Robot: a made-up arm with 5 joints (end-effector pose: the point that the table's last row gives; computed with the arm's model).
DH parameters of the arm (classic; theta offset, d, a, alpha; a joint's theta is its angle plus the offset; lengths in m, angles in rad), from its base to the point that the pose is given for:
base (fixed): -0.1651 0 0.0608 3.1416
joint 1: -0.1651 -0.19 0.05 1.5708
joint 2: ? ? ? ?
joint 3: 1.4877 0 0.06 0
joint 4: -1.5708 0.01 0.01 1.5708
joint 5: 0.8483 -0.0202 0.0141 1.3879
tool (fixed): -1.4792 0.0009 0 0
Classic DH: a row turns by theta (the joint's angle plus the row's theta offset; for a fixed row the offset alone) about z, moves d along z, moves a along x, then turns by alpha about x.
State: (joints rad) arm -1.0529 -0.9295 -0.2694 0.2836 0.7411
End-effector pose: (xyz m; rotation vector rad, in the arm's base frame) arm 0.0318 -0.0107 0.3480 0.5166 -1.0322 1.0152
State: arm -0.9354 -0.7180 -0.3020 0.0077 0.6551
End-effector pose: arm 0.0469 0.0128 0.3613 0.5727 -1.1091 0.9258
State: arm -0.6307 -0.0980 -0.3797 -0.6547 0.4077
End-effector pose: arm 0.1240 0.0654 0.3626 0.6560 -1.2108 0.7628
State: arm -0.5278 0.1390 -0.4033 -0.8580 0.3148
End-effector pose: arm 0.1595 0.0742 0.3483 0.6758 -1.2002 0.7190
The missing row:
joint 2: -1.4877 0 0.1204 0
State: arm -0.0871 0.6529 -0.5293 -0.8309 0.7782
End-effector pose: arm 0.2562 0.0314 0.2925 -0.0577 -0.8908 0.1518
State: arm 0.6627 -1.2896 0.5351 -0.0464 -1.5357
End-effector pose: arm 0.0449 0.0023 0.3025 1.8049 -1.2545 0.3917
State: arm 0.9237 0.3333 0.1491 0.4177 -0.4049
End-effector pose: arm 0.1821 -0.1463 0.2709 1.2554 0.0846 -1.3187
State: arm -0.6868 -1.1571 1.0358 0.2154 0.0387
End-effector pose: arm 0.0668 0.0219 0.2723 0.6852 0.1193 0.6531
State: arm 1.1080 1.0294 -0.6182 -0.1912 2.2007
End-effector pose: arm 0.1743 -0.2118 0.2110 -1.1912 0.8514 -0.5364
